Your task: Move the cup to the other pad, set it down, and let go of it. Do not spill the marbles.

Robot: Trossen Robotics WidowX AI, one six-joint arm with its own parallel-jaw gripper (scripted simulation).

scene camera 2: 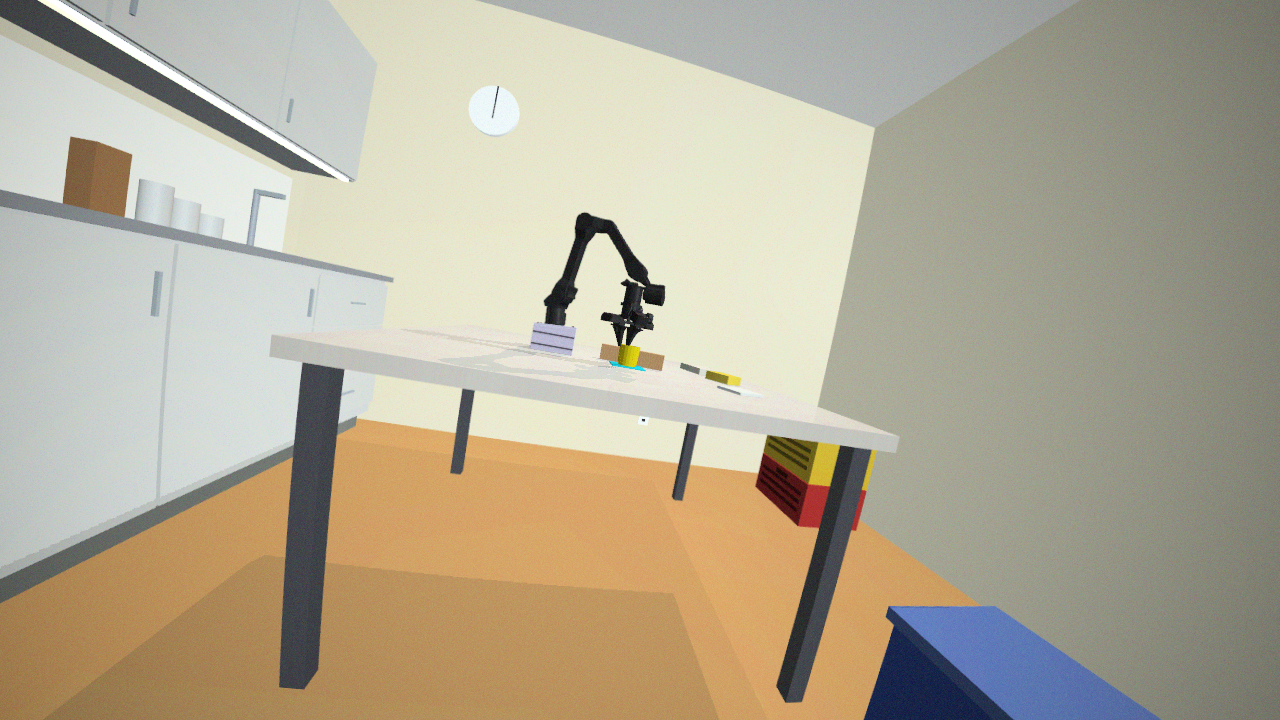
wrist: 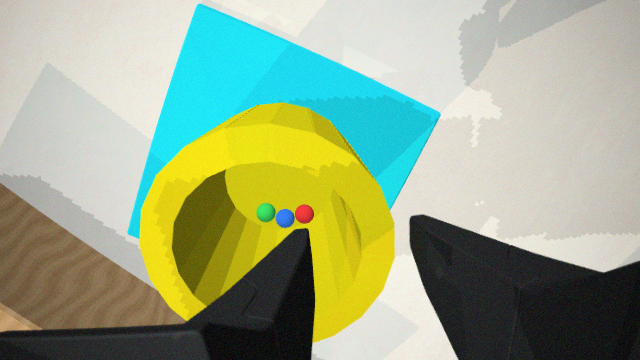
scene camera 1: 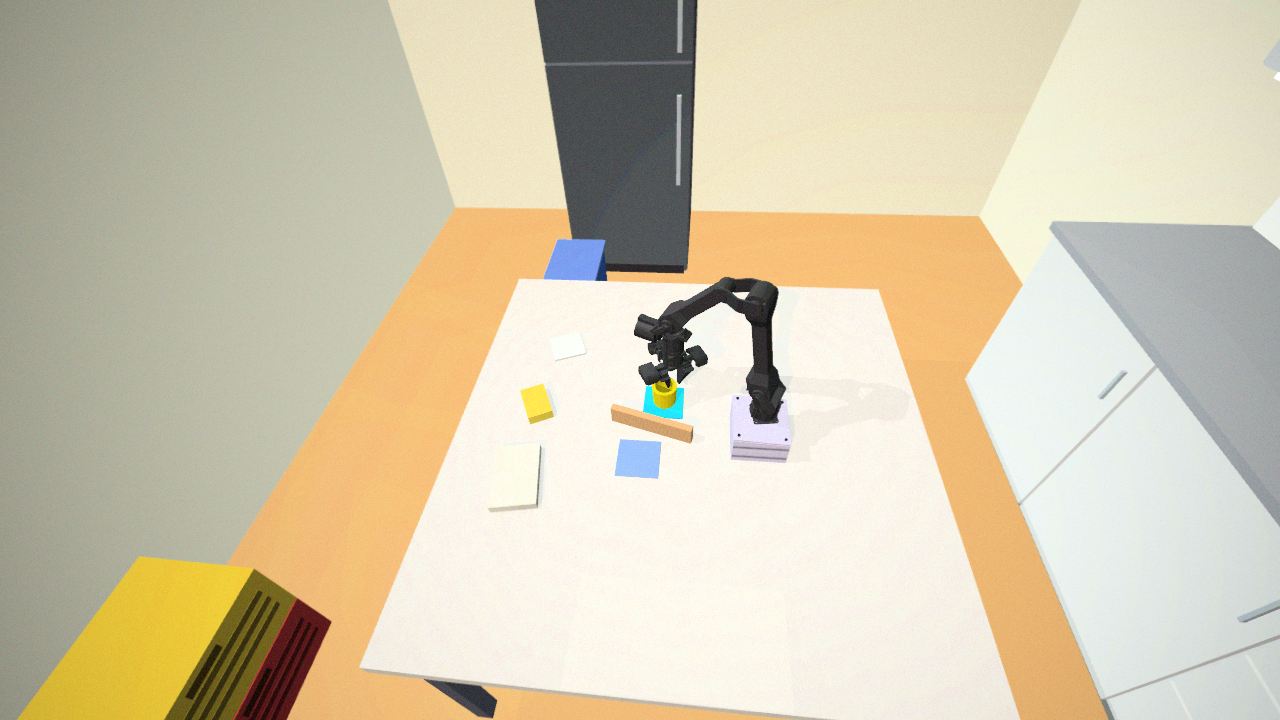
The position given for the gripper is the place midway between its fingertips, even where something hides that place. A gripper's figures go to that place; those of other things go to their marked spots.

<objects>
The gripper (wrist: 360,236): 0.11 m from the lens. A yellow cup (wrist: 199,234): 0.12 m from the lens.
</objects>
